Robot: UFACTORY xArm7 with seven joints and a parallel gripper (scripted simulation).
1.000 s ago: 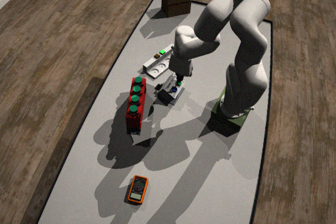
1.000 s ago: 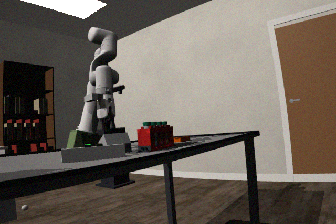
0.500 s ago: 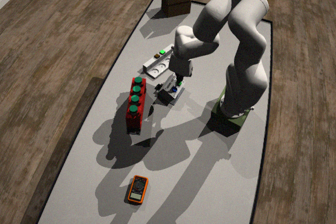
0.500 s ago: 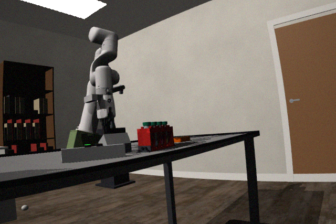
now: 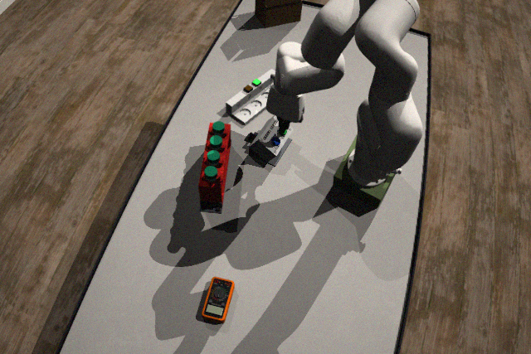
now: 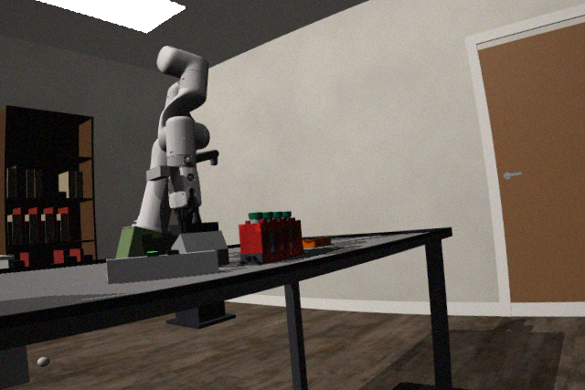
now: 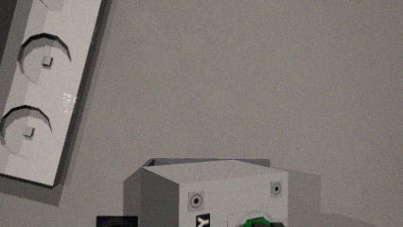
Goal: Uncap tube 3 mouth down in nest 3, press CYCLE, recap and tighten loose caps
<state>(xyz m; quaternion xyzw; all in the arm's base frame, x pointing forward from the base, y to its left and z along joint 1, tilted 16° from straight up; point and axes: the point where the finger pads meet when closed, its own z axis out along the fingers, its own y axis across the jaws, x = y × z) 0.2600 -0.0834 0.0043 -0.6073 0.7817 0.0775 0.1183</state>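
Now: the green key 30 mm below my hand. From my hand the other things lie so: blue key: 10 mm ahead, 40 mm to the left, 30 mm below; then key housing: 20 mm ahead, 20 mm to the left, 40 mm below; then orange multimeter: 40 mm ahead, 540 mm to the left, 80 mm below.
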